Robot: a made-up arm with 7 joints.
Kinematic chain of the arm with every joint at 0, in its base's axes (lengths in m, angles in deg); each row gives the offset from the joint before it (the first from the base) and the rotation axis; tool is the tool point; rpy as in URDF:
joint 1: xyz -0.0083 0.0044 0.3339 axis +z
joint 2: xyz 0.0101 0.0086 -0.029 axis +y
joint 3: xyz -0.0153 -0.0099 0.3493 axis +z
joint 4: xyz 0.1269 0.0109 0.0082 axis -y
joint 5: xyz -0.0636 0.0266 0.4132 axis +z
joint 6: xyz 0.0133 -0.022 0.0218 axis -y
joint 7: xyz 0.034 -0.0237 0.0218 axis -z
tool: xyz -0.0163 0.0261 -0.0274 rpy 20 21.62 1.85
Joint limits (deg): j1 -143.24..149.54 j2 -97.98..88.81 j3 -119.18..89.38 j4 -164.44..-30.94 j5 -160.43..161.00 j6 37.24..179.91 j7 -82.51..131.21
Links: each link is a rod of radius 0.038 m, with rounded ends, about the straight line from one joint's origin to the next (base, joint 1, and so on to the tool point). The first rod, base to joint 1, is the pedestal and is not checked.
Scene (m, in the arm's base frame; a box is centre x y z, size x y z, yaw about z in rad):
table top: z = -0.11
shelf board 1: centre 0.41 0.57 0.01 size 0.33 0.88 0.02 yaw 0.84
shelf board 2: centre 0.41 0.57 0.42 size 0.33 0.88 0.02 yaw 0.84
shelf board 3: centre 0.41 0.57 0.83 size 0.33 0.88 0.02 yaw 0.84
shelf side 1: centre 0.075 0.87 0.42 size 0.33 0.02 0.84 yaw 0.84
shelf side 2: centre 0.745 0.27 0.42 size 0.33 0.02 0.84 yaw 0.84
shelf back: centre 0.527 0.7 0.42 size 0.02 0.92 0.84 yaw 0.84
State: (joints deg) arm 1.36 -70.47 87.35 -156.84 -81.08 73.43 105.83
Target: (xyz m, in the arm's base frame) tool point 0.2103 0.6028 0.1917
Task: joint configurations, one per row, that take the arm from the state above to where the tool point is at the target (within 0.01 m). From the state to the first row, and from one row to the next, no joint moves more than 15 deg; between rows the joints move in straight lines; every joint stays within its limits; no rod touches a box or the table.
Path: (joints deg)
1: -8.46 -77.35 87.86 -146.94 -89.15 86.81 109.65
2: -18.28 -84.22 88.36 -137.04 -97.22 100.19 113.47
3: -28.10 -91.10 88.87 -127.14 -105.29 113.57 117.29
4: -37.92 -97.98 89.38 -117.25 -113.35 126.96 121.12

